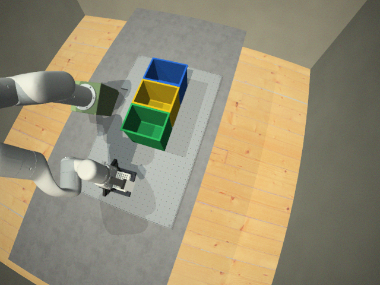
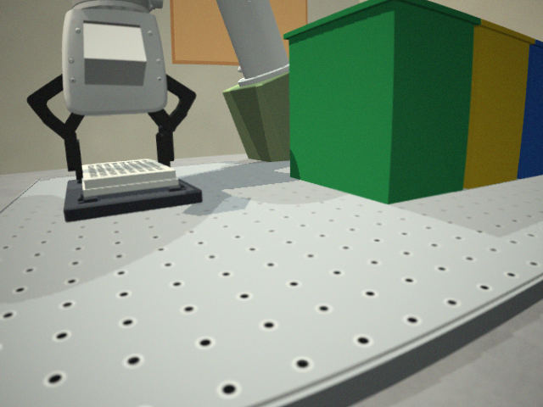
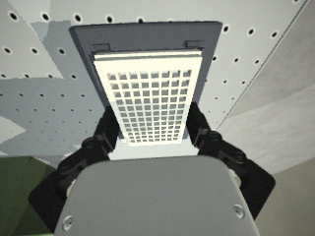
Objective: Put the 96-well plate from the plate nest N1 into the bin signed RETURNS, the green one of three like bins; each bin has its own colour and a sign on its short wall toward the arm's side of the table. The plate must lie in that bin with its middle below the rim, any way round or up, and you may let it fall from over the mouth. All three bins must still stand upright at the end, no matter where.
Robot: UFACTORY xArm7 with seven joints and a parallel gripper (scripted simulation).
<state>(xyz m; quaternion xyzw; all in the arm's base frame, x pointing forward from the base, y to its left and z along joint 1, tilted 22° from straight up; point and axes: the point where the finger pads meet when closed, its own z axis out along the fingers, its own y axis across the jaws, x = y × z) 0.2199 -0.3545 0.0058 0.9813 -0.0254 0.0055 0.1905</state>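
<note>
Right now the dark plate nest is 30 mm below my hand. Also, from my hand: yellow bin: 130 mm ahead, 380 mm to the left, 50 mm above; then white 96-well plate: 10 mm below; then green bin: 110 mm ahead, 250 mm to the left, 50 mm above.
</note>
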